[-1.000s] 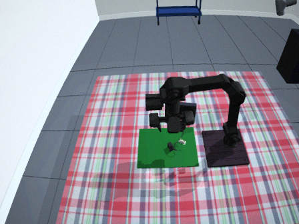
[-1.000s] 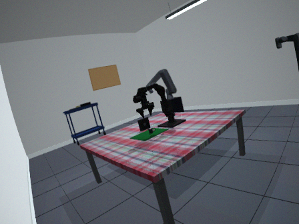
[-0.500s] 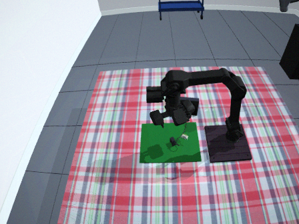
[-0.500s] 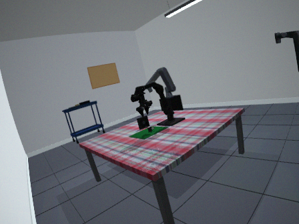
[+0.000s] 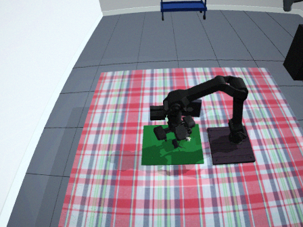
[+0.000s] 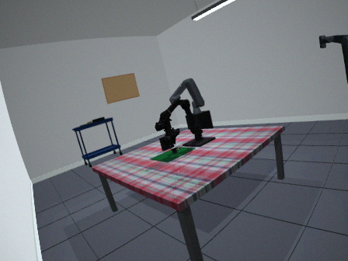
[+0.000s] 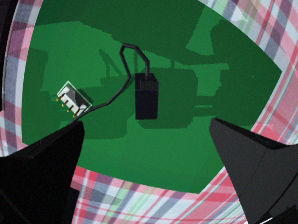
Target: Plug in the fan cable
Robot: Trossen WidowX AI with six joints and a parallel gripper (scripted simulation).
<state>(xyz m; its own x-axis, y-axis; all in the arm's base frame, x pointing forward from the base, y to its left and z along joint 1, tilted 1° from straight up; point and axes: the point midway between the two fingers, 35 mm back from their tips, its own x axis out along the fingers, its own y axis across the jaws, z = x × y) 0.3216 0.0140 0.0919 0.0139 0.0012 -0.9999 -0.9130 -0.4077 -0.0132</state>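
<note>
The dark fan plug lies 10 mm to the left of my gripper tip and 40 mm below it. Round my gripper tip: black fan 90 mm behind, 190 mm to the right, 10 mm below; then green board 10 mm ahead, 10 mm to the right, 80 mm below; then white four-pin header 70 mm behind, 30 mm to the right, 70 mm below.
</note>
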